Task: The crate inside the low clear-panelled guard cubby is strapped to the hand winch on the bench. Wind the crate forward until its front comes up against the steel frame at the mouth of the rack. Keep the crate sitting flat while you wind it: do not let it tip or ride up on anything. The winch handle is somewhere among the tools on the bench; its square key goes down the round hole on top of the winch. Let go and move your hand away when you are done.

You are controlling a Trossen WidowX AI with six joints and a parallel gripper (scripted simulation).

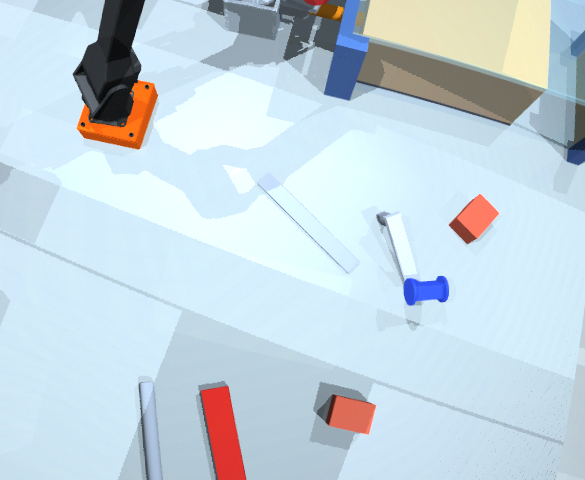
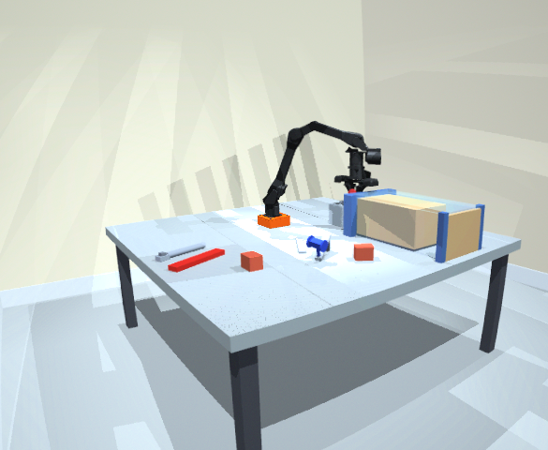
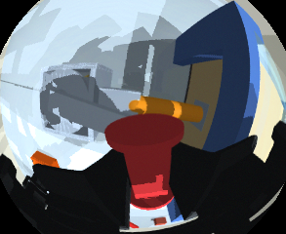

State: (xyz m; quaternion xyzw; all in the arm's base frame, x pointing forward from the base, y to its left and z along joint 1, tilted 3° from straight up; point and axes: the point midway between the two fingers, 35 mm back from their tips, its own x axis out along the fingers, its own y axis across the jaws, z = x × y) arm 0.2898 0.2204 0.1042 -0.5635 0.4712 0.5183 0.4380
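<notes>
Now: gripper tip 4 cm past the grey crank handle, 1 cm to the right of it and 1 cm above it. From my gripper tip the other things lie so: red knob: 2 cm above; round winch: 11 cm behind, 8 cm below, 2 cm to the left; blue steel frame: 6 cm ahead, 1 cm to the left, 1 cm below.
</notes>
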